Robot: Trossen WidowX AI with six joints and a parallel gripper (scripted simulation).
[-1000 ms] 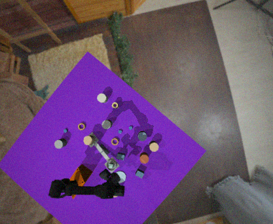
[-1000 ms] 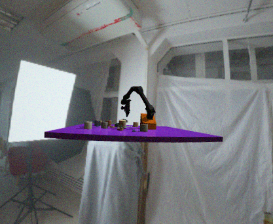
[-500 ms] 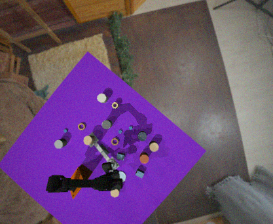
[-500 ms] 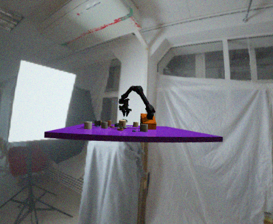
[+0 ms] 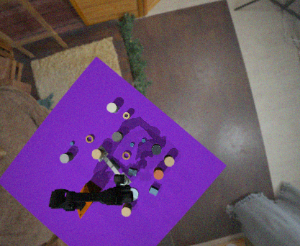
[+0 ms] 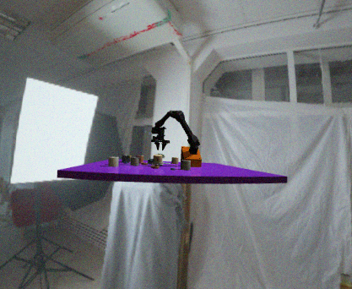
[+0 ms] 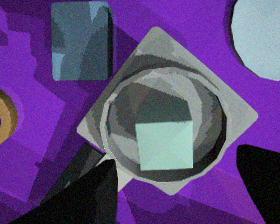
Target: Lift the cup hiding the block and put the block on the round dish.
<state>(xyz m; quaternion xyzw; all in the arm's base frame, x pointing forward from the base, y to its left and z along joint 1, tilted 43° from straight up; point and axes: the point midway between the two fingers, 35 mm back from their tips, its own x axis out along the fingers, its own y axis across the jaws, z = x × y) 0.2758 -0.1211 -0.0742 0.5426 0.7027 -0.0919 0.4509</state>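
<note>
My gripper tip is now 8 cm past the pale round dish, 12 cm to the left of it and 13 cm above it. The rest, counted from my gripper tip: balance beam 3 cm ahead, 12 cm to the left, 9 cm below.
</note>
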